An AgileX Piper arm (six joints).
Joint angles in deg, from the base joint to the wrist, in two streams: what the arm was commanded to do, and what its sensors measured. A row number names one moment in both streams.
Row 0, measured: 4.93, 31.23, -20.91, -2.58, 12.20, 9.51
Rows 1 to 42, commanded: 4.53, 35.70, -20.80, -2.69, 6.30, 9.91; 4.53, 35.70, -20.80, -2.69, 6.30, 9.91; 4.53, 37.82, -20.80, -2.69, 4.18, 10.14; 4.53, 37.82, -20.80, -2.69, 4.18, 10.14; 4.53, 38.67, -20.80, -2.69, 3.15, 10.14; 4.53, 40.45, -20.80, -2.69, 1.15, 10.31; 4.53, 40.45, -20.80, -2.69, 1.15, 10.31; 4.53, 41.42, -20.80, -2.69, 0.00, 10.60; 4.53, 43.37, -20.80, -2.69, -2.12, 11.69; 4.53, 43.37, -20.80, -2.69, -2.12, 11.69; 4.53, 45.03, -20.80, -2.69, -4.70, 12.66; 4.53, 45.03, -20.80, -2.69, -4.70, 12.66; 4.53, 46.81, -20.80, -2.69, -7.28, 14.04; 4.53, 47.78, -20.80, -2.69, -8.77, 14.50; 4.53, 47.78, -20.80, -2.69, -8.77, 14.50; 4.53, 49.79, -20.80, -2.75, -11.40, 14.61; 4.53, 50.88, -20.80, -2.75, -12.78, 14.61; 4.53, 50.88, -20.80, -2.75, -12.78, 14.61; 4.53, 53.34, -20.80, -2.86, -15.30, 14.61; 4.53, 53.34, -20.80, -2.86, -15.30, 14.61; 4.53, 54.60, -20.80, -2.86, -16.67, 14.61; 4.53, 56.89, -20.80, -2.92, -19.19, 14.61; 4.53, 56.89, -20.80, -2.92, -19.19, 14.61; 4.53, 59.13, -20.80, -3.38, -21.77, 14.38; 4.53, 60.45, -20.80, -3.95, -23.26, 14.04; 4.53, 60.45, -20.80, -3.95, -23.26, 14.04; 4.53, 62.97, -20.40, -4.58, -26.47, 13.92; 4.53, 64.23, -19.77, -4.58, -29.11, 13.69; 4.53, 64.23, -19.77, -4.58, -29.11, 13.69; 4.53, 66.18, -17.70, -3.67, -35.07, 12.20; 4.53, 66.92, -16.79, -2.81, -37.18, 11.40; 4.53, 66.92, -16.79, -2.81, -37.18, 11.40; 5.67, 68.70, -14.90, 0.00, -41.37, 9.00; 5.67, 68.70, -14.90, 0.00, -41.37, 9.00; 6.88, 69.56, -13.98, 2.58, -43.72, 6.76; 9.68, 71.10, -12.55, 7.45, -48.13, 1.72; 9.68, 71.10, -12.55, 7.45, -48.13, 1.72; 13.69, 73.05, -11.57, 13.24, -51.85, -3.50; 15.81, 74.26, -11.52, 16.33, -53.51, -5.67; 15.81, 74.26, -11.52, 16.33, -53.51, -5.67; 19.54, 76.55, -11.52, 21.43, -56.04, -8.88; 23.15, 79.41, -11.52, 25.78, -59.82, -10.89
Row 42, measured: 19.19, 76.78, -11.80, 19.14, -54.14, -6.36
